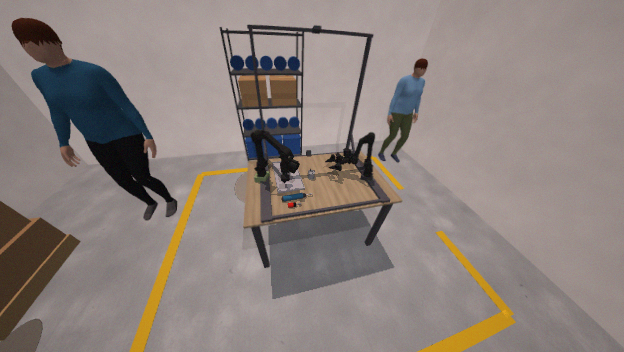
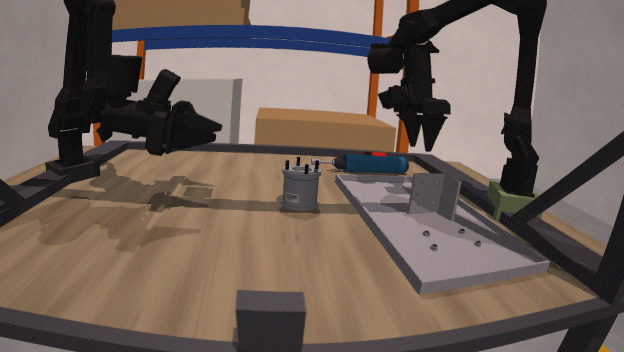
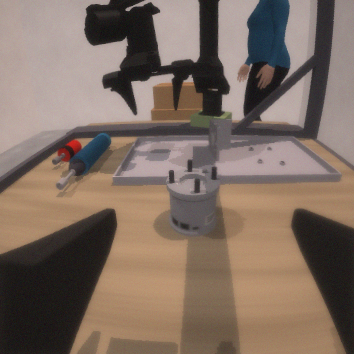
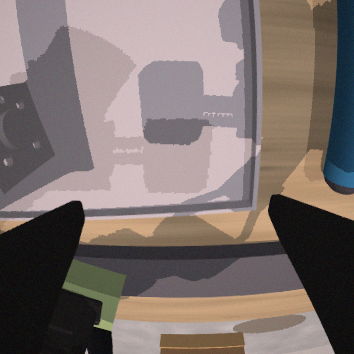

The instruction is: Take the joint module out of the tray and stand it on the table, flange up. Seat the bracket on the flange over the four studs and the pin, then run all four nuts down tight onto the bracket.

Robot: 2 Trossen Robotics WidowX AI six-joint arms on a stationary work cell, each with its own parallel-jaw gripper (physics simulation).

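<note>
The grey joint module (image 1: pixel 311 174) (image 2: pixel 300 191) (image 3: pixel 193 210) stands upright on the table (image 2: pixel 210 280), flange and four black studs up, beside the tray (image 2: pixel 385 240) (image 3: pixel 150 178) (image 4: pixel 175 209). The L-shaped bracket (image 2: pixel 425 195) (image 3: pixel 220 132) (image 4: pixel 25 140) stands in the tray. Four nuts lie in the tray, such as one nut (image 2: pixel 434 247) near its front. My left gripper (image 2: pixel 218 132) (image 3: pixel 205 218) is open and empty, back from the module and level above the table. My right gripper (image 2: pixel 421 148) (image 4: pixel 177 207) is open and empty, pointing down above the tray's far part.
A blue driver (image 1: pixel 294 197) (image 2: pixel 376 164) (image 3: pixel 91 152) (image 4: pixel 345 100) lies beside the tray, with a red-bodied tool (image 1: pixel 292 205) (image 3: pixel 70 150) near it. A green block (image 2: pixel 515 200) (image 3: pixel 211 119) is at the right arm's base. A dark frame (image 2: pixel 150 345) runs along the table edges.
</note>
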